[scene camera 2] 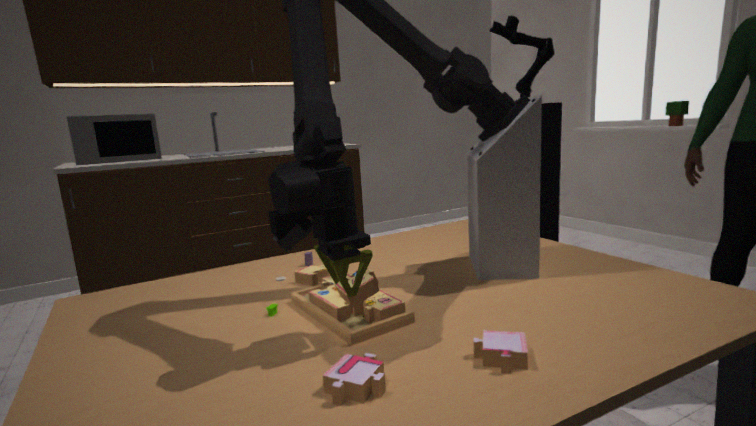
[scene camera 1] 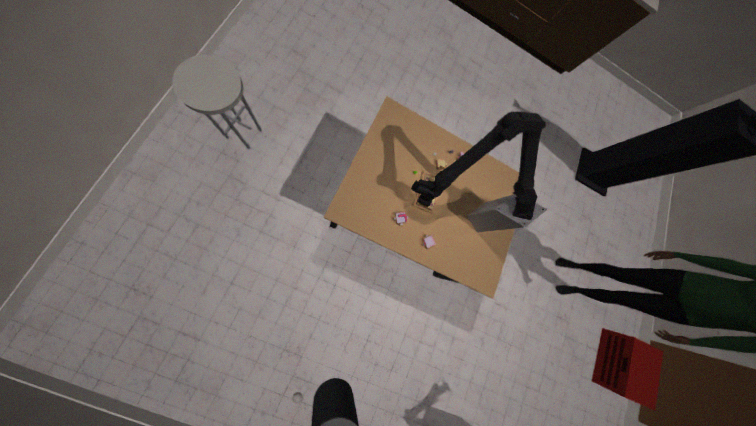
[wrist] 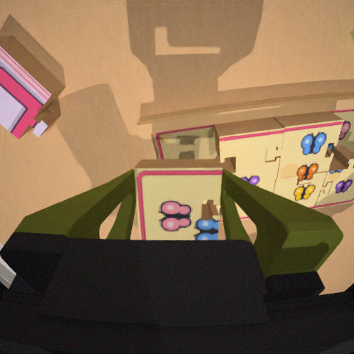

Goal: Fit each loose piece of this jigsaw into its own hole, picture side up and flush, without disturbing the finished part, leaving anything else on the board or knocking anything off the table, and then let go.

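My gripper (scene camera 1: 424, 203) (scene camera 2: 351, 291) (wrist: 177, 177) is shut on a cream corner piece (scene camera 2: 368, 286) (wrist: 155, 195) with pink and blue butterflies. The piece is picture side up, raised above the wooden board (scene camera 2: 372, 332) (wrist: 240, 98). An open corner hole (wrist: 172, 145) shows just beyond it in the wrist view. The seated cream pieces (scene camera 2: 385, 301) (wrist: 252, 152) stand to its right there, with a gap farther right. A lilac piece with a red stripe (scene camera 1: 400, 218) (scene camera 2: 353, 370) (wrist: 11, 110) and another lilac piece (scene camera 1: 428, 241) (scene camera 2: 505, 342) lie on the table. The held piece's underside is hidden.
Behind the board lie a cream piece (scene camera 1: 440, 164) (scene camera 2: 308, 275), a small purple item (scene camera 1: 450, 151) (scene camera 2: 308, 258), a pink item (scene camera 1: 461, 154) and a small white item (scene camera 2: 280, 278). A small green item (scene camera 1: 414, 171) (scene camera 2: 271, 309) lies beside the board. The grey arm stand (scene camera 2: 505, 211) is at the table's far side.
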